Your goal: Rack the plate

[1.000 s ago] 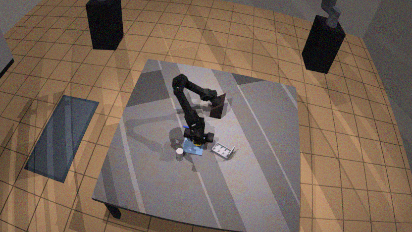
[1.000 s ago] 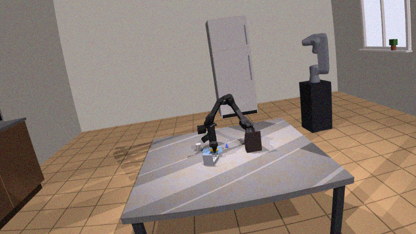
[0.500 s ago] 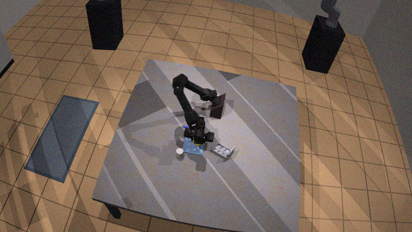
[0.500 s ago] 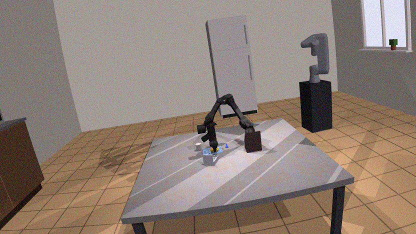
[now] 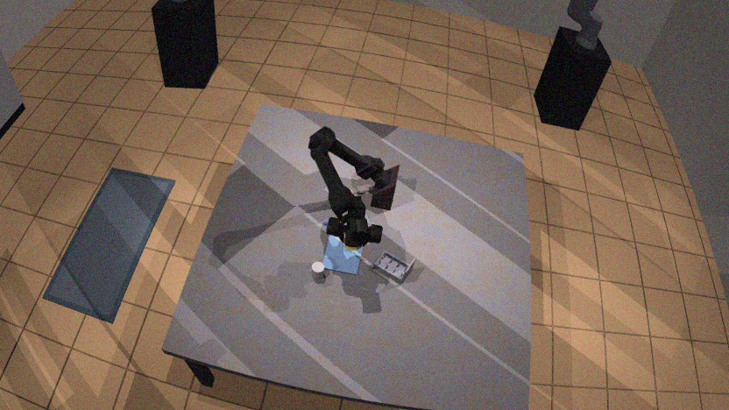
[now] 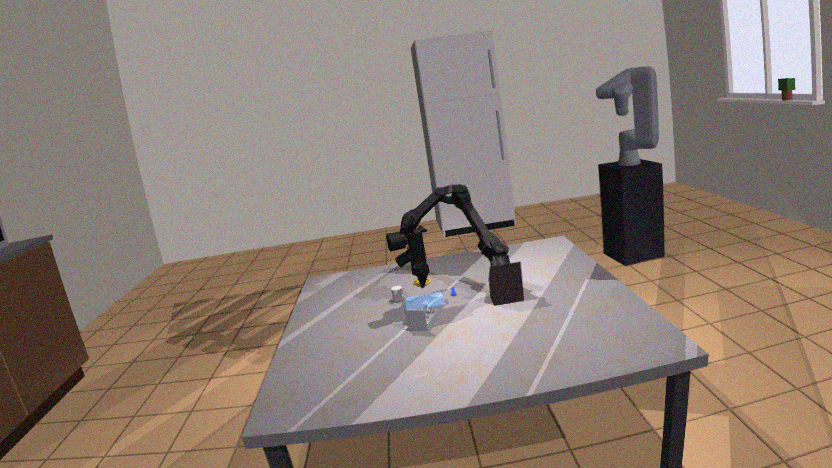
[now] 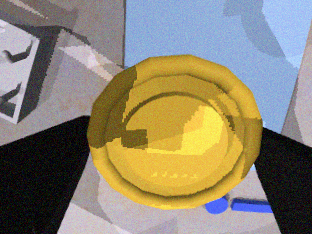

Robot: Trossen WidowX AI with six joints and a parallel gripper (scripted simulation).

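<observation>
My gripper tip is 30 mm short of the grey dish rack, 160 mm to the right of it and 60 mm above it. The rest, counted from my gripper tip: yellow plate: 10 mm above; light blue mat: 30 mm to the right, 80 mm below; white cup: 90 mm ahead, 110 mm to the right, 60 mm below.
</observation>
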